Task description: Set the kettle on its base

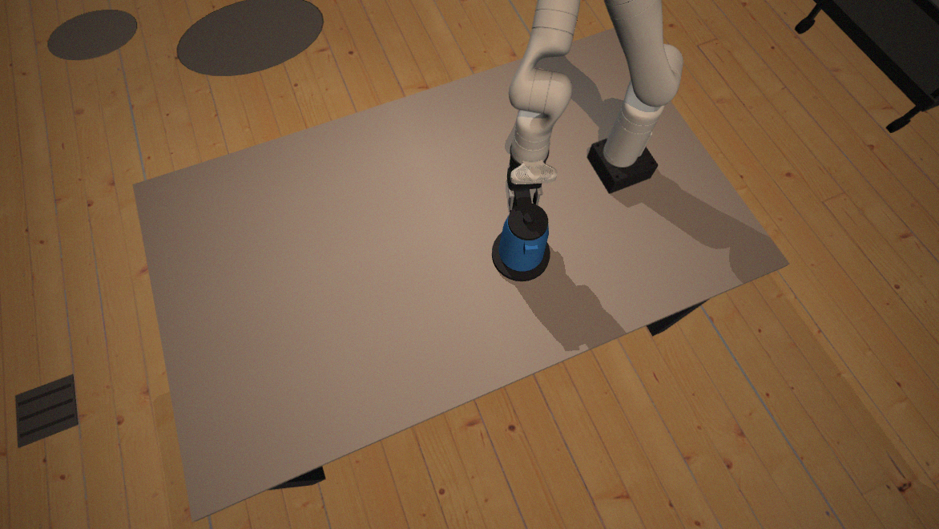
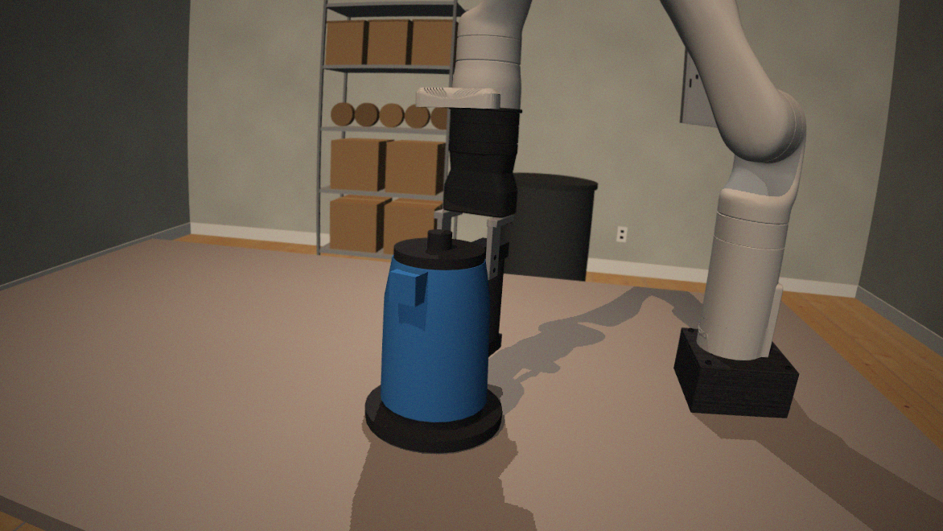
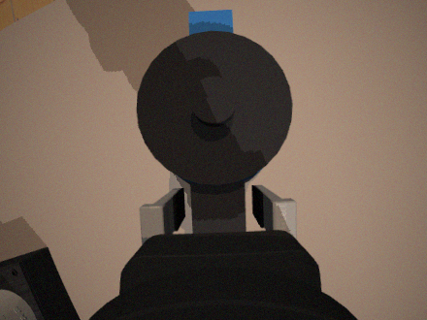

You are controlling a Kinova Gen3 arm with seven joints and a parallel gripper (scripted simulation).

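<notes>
Right now my hand is 60 mm above the blue kettle, 30 mm to the right of it and 10 mm short of it. Round my hand: round black base 160 mm below, 60 mm to the left, 20 mm ahead.
</notes>
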